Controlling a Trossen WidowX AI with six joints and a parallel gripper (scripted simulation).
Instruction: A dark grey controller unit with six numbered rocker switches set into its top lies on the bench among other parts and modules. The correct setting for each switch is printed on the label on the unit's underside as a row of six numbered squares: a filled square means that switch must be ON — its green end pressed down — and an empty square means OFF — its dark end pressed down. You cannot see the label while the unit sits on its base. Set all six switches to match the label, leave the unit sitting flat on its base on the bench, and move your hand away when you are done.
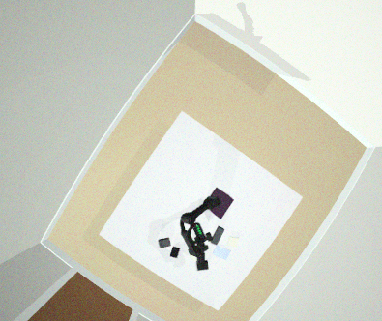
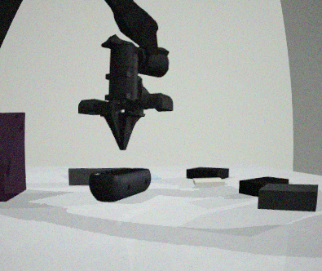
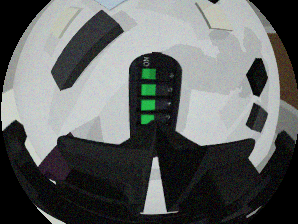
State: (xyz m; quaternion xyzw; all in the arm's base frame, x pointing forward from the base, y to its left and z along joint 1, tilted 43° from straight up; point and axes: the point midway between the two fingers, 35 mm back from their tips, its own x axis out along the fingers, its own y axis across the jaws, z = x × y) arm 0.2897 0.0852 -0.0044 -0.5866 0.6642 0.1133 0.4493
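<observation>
My gripper tip is 14 cm to the right of the grey block, 7 cm past it and 7 cm above it. Also, from my gripper tip: black block (28 cm ahead, 7 cm below, 4 cm to the right); cream plate (20 cm ahead, 12 cm to the left, 8 cm below); light blue piece (28 cm to the left, 9 cm below, 3 cm ahead).
</observation>
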